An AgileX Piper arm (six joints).
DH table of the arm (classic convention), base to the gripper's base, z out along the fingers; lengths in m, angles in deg. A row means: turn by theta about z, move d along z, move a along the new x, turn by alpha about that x. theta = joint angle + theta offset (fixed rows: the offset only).
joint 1: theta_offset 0, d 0.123, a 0, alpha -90
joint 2: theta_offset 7.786, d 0, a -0.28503, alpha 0
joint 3: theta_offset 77.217, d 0, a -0.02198, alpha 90
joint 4: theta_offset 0, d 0.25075, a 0, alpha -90
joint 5: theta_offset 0, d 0, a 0, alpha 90
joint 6: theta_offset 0, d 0.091, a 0, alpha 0
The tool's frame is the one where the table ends.
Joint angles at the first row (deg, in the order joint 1, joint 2, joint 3, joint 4, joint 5, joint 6):
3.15 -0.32 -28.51 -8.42 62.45 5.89
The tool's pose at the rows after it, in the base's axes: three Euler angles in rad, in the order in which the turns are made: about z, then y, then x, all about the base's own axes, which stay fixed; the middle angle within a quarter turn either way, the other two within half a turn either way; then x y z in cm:
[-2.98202 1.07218 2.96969 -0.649 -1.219 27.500]
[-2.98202 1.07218 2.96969 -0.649 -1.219 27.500]
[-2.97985 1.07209 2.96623 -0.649 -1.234 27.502]
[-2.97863 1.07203 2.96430 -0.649 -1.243 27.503]
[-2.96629 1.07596 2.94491 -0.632 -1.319 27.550]
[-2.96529 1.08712 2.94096 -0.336 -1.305 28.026]
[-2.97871 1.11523 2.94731 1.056 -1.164 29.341]
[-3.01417 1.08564 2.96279 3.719 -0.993 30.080]
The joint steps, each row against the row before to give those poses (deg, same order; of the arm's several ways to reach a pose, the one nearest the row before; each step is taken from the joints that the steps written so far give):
-0.01 0.00 0.00 0.00 0.00 0.00
0.00 0.00 0.00 0.00 0.00 0.00
0.00 0.00 0.00 -0.11 0.00 0.00
0.01 0.00 0.00 -0.06 0.00 0.00
-0.01 0.00 0.00 -0.58 -0.26 0.00
0.01 1.20 -0.60 -0.12 -1.24 0.00
0.00 4.58 -1.35 0.00 -4.78 0.00
0.00 7.77 -0.55 -0.48 -5.41 0.00

